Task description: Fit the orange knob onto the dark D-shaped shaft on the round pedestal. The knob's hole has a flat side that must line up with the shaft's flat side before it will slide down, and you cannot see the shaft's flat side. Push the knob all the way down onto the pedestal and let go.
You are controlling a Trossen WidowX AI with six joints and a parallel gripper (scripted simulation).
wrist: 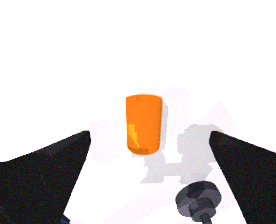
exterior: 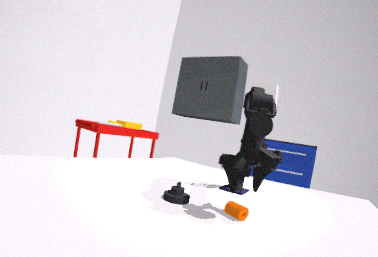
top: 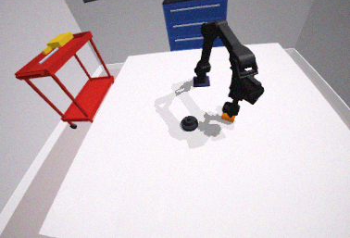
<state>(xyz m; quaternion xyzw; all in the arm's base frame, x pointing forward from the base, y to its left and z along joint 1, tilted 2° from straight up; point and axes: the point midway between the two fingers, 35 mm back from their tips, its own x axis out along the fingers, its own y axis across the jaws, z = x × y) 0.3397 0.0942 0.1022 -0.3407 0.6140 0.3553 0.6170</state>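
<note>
My gripper tip is now 1 cm past the orange knob, 1 cm to the left of it and 6 cm above it. Round my gripper tip: round dark pedestal 21 cm to the right, 5 cm below.
</note>
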